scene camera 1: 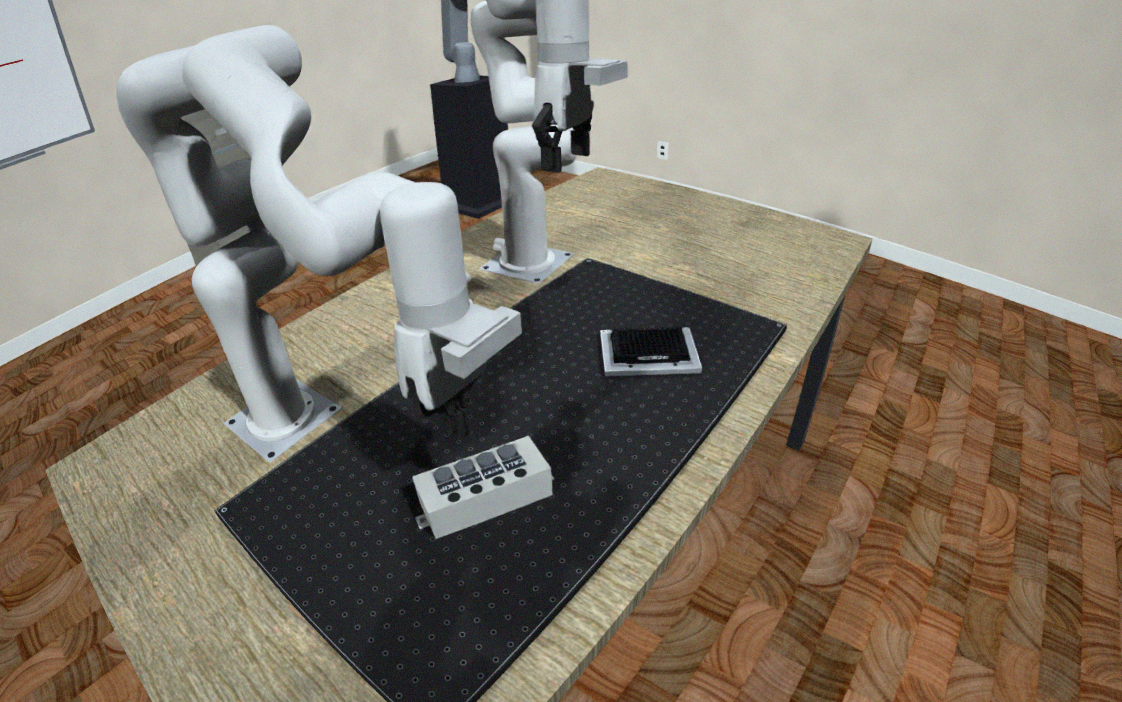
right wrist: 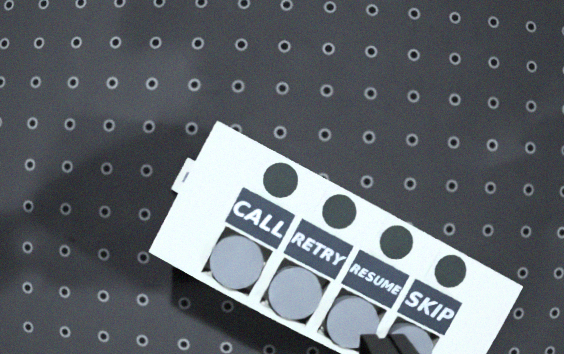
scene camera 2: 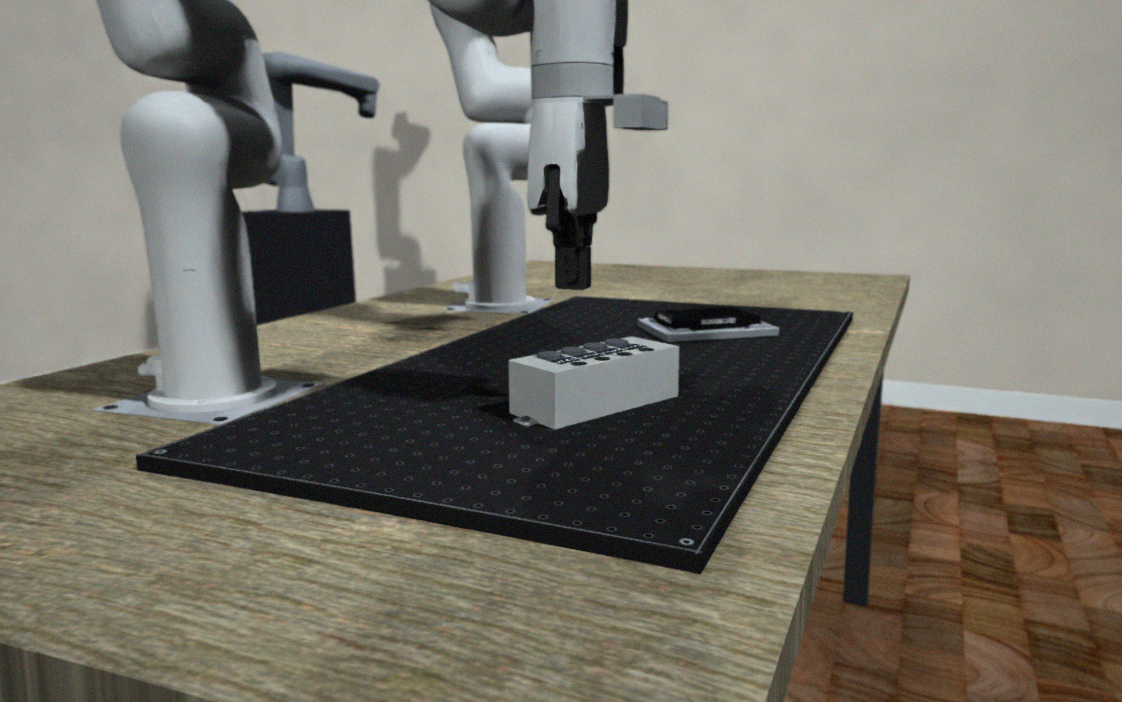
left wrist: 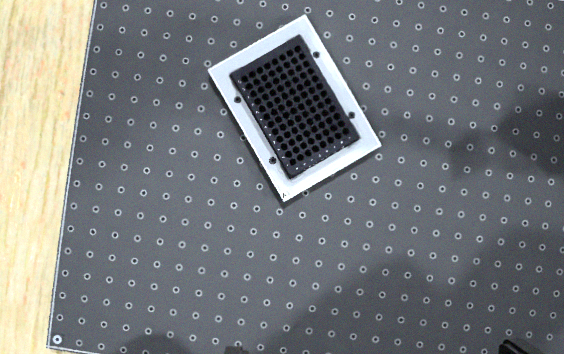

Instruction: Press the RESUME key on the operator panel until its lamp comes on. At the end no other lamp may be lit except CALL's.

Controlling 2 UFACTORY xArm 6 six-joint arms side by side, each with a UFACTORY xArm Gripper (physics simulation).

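Places are measured from the left arm's base along level axes (x ahead, y left, z up), in centimetres.
Pixels of known places: left gripper, between the fingertips: (scene camera 1: 566, 162); right gripper, between the fingertips: (scene camera 1: 457, 432) (scene camera 2: 573, 288); left arm's base, origin of its link: (scene camera 1: 527, 261) (scene camera 2: 500, 304); right arm's base, origin of its link: (scene camera 1: 281, 416) (scene camera 2: 215, 396).
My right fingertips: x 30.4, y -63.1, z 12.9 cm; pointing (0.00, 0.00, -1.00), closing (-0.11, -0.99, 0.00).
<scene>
For each thing: its top centre in the pictures, then the offset to it from my right fingertips. Level surfaces: height alone.
- pale operator panel, centre of its top: (right wrist: 343, 274) (scene camera 2: 596, 349) (scene camera 1: 480, 471) dx +2.3, dy +0.3, dz -6.1 cm
- RESUME key, centre of its top: (right wrist: 352, 323) (scene camera 2: 573, 349) (scene camera 1: 464, 466) dx +0.0, dy +0.0, dz -6.1 cm
- RESUME lamp, centre of its top: (right wrist: 396, 242) (scene camera 1: 476, 489) dx +3.5, dy -2.3, dz -6.3 cm
- CALL lamp, centre of its top: (right wrist: 280, 180) (scene camera 1: 520, 472) dx +6.8, dy +2.7, dz -6.3 cm
- RETRY lamp, centre of its top: (right wrist: 339, 211) (scene camera 1: 498, 481) dx +5.1, dy +0.2, dz -6.3 cm
- SKIP lamp, centre of its top: (right wrist: 450, 271) (scene camera 1: 453, 497) dx +1.8, dy -4.8, dz -6.3 cm
- black well plate, centre of its top: (left wrist: 295, 105) (scene camera 2: 706, 313) (scene camera 1: 650, 341) dx +8.7, dy +40.5, dz -9.0 cm
- perforated black board, height of its surface: dz -11.6 cm
- wooden table, height of its surface: dz -12.9 cm
The pale operator panel (scene camera 1: 496, 507) (scene camera 2: 613, 390) (right wrist: 192, 220) lies on the black board. The RESUME key (scene camera 1: 465, 466) (scene camera 2: 572, 351) (right wrist: 350, 320) is between RETRY and SKIP. The RESUME lamp (scene camera 1: 475, 489) (right wrist: 396, 242) is dark. The CALL lamp (right wrist: 280, 180), RETRY lamp (right wrist: 339, 211) and SKIP lamp (right wrist: 450, 271) are dark too. My right gripper (scene camera 1: 453, 423) (scene camera 2: 572, 269) (right wrist: 384, 345) is shut and empty above the panel; in the right wrist view its tips overlap the edges of the RESUME and SKIP keys. My left gripper (scene camera 1: 566, 150) is open and empty, high beyond the panel.
A black well plate (scene camera 1: 649, 343) (scene camera 2: 703, 317) (left wrist: 295, 105) sits on a light grey holder (scene camera 1: 608, 366) (scene camera 2: 757, 331) (left wrist: 331, 168), farther along the perforated black board (scene camera 1: 330, 579) (scene camera 2: 413, 463) (left wrist: 150, 240). The wooden table (scene camera 1: 124, 529) (scene camera 2: 248, 579) (left wrist: 30, 175) surrounds the board.
</scene>
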